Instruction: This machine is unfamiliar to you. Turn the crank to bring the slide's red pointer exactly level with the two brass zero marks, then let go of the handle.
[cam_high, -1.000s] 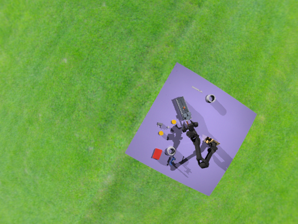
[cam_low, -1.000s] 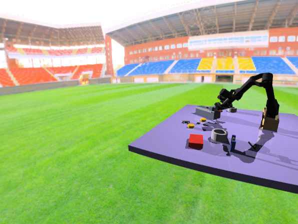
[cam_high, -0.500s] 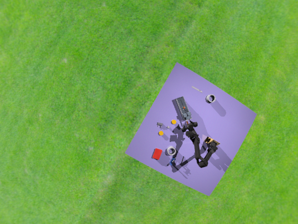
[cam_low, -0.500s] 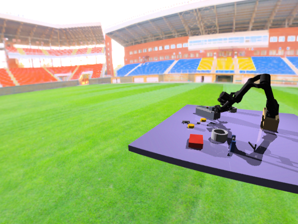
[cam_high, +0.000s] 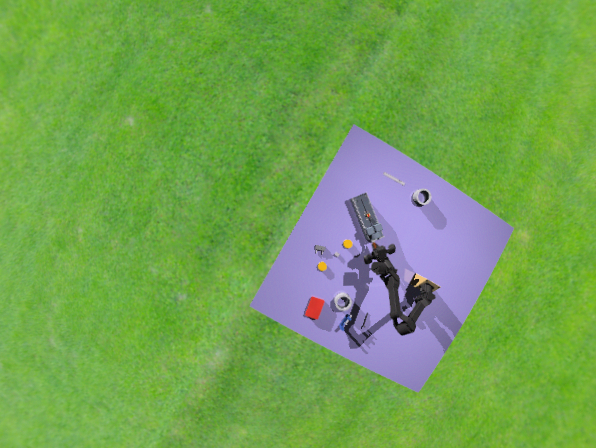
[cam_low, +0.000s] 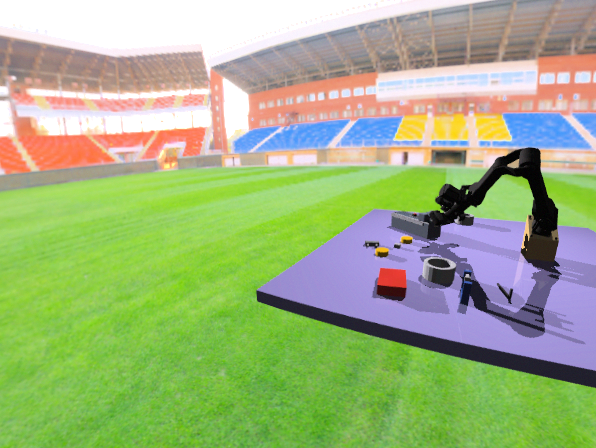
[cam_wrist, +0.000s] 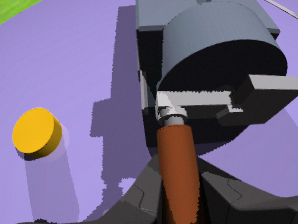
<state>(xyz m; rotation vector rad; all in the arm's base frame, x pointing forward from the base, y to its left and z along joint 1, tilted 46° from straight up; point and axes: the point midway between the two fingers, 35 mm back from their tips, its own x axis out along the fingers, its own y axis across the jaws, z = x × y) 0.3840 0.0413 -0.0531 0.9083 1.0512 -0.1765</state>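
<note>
Right now my gripper tip is 1 cm past the brown crank handle, 1 cm to the right of it and 2 cm below it. From my gripper tip the other things lie so: red pointer 12 cm ahead, 11 cm to the right, 2 cm above; then white bar 10 cm ahead, 41 cm to the right, 7 cm below; then small grey bracket 23 cm ahead, 21 cm to the left, 6 cm below.
</note>
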